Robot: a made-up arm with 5 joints. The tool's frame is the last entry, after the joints. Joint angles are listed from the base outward. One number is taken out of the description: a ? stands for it. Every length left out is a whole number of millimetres.
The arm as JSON. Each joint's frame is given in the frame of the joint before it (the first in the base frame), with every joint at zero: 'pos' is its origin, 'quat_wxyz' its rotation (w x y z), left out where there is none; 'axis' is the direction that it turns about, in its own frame. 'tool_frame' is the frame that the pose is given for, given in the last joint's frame.
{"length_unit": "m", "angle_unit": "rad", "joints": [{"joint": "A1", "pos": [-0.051, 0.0, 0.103], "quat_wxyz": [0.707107, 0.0, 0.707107, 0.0], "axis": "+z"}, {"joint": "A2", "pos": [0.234, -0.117, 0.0], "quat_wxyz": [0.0, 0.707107, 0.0, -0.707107], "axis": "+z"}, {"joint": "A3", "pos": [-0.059, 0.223, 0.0], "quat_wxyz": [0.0, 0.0, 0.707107, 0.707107], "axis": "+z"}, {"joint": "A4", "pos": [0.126, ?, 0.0], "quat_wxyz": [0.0, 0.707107, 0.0, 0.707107], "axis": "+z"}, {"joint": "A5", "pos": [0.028, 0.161, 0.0], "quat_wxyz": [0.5, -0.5, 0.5, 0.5], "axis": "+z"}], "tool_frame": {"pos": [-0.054, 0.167, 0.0], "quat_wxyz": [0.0, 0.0, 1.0, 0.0]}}
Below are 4 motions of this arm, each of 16 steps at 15 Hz.
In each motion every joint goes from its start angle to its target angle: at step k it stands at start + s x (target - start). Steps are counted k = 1, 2, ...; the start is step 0. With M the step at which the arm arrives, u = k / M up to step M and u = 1 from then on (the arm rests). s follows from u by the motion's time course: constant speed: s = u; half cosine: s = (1 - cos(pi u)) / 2; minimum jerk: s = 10 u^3 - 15 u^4 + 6 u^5.
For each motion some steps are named. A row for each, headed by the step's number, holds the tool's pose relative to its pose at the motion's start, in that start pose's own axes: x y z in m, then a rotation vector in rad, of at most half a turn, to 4 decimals.
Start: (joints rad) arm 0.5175 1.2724 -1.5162 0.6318 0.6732
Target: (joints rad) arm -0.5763 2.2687 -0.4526 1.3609 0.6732
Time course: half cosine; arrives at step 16
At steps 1, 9, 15, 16:
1: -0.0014 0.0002 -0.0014 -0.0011 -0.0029 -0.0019
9: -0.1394 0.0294 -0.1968 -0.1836 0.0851 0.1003
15: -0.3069 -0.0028 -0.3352 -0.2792 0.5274 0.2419
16: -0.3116 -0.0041 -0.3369 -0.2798 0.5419 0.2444

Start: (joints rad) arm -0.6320 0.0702 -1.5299 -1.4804 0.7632
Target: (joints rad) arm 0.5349 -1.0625 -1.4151 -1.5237 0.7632
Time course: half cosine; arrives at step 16
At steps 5, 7, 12, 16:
5: 0.0145 0.1479 0.0781 0.3536 -0.0018 0.0103
7: 0.0088 0.2666 0.1795 0.6317 0.0038 0.0654
12: -0.1227 0.4758 0.5476 1.2450 0.0398 0.3907
16: -0.2093 0.4982 0.6781 1.4028 0.0554 0.5530

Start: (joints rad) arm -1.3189 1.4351 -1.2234 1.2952 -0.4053
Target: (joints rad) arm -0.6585 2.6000 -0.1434 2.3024 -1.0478
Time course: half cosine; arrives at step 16
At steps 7, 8, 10, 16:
7: -0.2537 0.2027 -0.1205 0.0684 0.1709 0.9610
8: -0.3288 0.2045 -0.1413 0.1130 0.2644 1.1709
10: -0.4597 0.1635 -0.1590 0.2329 0.5084 1.5263
16: -0.5805 0.0414 -0.1178 0.5085 1.0485 1.8523

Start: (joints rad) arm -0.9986 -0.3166 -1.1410 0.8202 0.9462
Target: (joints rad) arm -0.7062 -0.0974 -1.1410 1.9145 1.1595
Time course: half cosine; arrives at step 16
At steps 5, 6, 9, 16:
5: -0.0323 0.0434 -0.0319 0.0666 0.2268 -0.0170
6: -0.0456 0.0590 -0.0434 0.0880 0.3168 -0.0274
9: -0.0917 0.1067 -0.0777 0.1422 0.6231 -0.0763
16: -0.1573 0.1624 -0.1158 0.1743 1.0579 -0.1800

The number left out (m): 0.275
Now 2 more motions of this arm.
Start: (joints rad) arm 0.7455 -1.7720 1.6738 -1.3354 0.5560
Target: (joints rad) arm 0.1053 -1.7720 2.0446 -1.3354 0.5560
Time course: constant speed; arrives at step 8
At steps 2, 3, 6, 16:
2: -0.0146 -0.0345 0.0057 0.0104 -0.0258 -0.2500
3: -0.0265 -0.0502 0.0084 0.0147 -0.0393 -0.3750
6: -0.0781 -0.0854 0.0153 0.0238 -0.0825 -0.7497
16: -0.1227 -0.0953 0.0189 0.0265 -0.1134 -0.9994

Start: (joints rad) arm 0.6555 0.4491 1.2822 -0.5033 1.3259
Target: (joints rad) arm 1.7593 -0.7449 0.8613 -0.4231 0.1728
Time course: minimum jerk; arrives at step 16
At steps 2, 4, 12, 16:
2: -0.0028 -0.0075 0.0016 -0.0122 -0.0097 -0.0002
4: -0.0206 -0.0479 0.0085 -0.0865 -0.0534 -0.0022
12: -0.3665 -0.3022 0.0552 -0.8932 0.4061 -0.1004
16: -0.4268 -0.3049 0.0730 -0.9487 0.5710 -0.1261

